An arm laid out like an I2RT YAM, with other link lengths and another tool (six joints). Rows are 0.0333 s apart.
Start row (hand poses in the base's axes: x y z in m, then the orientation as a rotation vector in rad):
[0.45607 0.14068 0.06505 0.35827 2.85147 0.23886]
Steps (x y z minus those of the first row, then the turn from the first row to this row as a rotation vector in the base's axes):
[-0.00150 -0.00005 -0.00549 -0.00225 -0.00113 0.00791]
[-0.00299 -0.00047 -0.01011 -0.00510 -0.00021 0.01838]
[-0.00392 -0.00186 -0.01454 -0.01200 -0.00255 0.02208]
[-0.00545 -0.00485 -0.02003 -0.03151 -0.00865 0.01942]
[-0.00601 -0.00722 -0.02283 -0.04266 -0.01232 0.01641]
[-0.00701 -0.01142 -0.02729 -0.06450 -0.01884 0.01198]
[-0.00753 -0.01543 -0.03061 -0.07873 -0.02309 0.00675]
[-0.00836 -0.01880 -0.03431 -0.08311 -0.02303 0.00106]
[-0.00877 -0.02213 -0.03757 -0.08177 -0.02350 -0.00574]
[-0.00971 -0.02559 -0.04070 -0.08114 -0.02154 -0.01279]
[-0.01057 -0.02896 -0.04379 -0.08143 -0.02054 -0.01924]
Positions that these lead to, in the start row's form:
[0.45457 0.14063 0.05956 0.34636 2.85233 0.23728]
[0.45308 0.14021 0.05494 0.33114 2.85576 0.23510]
[0.45215 0.13882 0.05051 0.32402 2.85441 0.22618]
[0.45062 0.13583 0.04502 0.32261 2.84790 0.19847]
[0.45006 0.13346 0.04222 0.32387 2.84355 0.18243]
[0.44906 0.12926 0.03776 0.32435 2.83579 0.15131]
[0.44854 0.12525 0.03444 0.32794 2.83001 0.13067]
[0.44771 0.12188 0.03074 0.33506 2.82856 0.12337]
[0.44730 0.11855 0.02748 0.34478 2.82648 0.12406]
[0.44636 0.11509 0.02435 0.35523 2.82667 0.12335]
[0.44550 0.11172 0.02126 0.36444 2.82600 0.12157]

